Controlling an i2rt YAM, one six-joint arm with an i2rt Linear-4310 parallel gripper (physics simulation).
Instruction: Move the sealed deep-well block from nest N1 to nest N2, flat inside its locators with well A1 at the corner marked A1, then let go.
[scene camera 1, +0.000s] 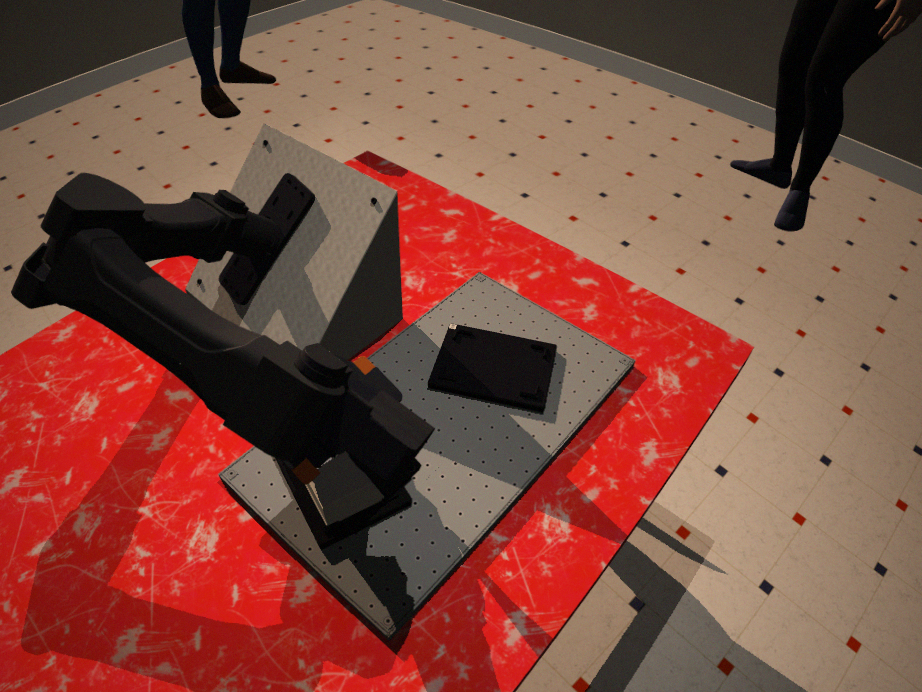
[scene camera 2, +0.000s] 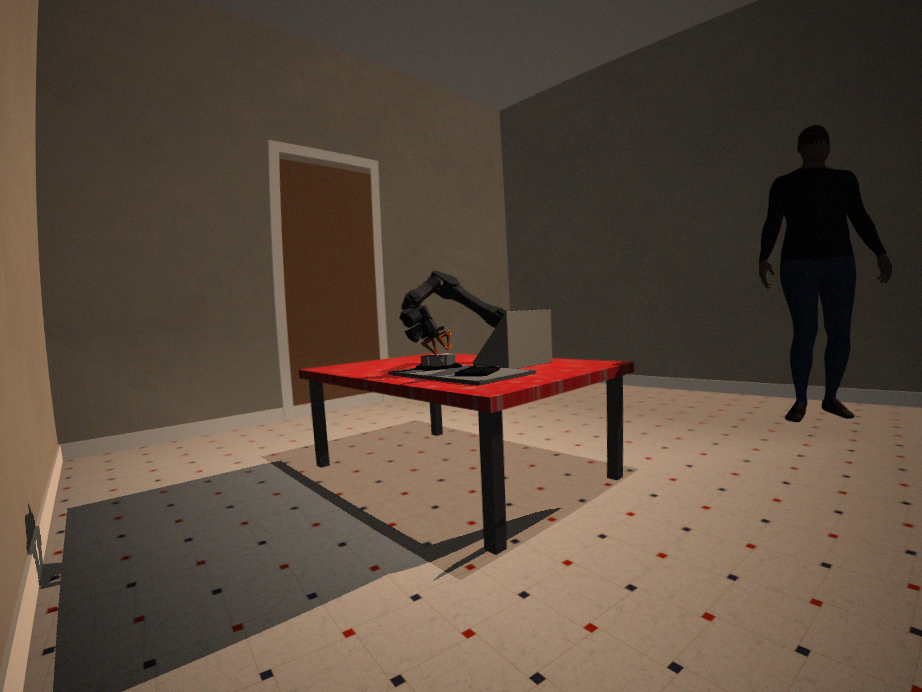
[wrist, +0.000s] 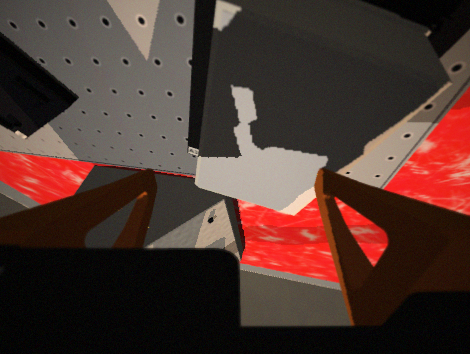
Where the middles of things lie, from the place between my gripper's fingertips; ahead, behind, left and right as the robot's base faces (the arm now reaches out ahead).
Scene:
I see my gripper 10 mm short of the grey block (scene camera 1: 341, 489), 20 mm to the left of it and 30 mm above it. From my hand the other things lie so: perforated grey plate (scene camera 1: 480, 454): 30 mm ahead, 150 mm to the left, 70 mm below.

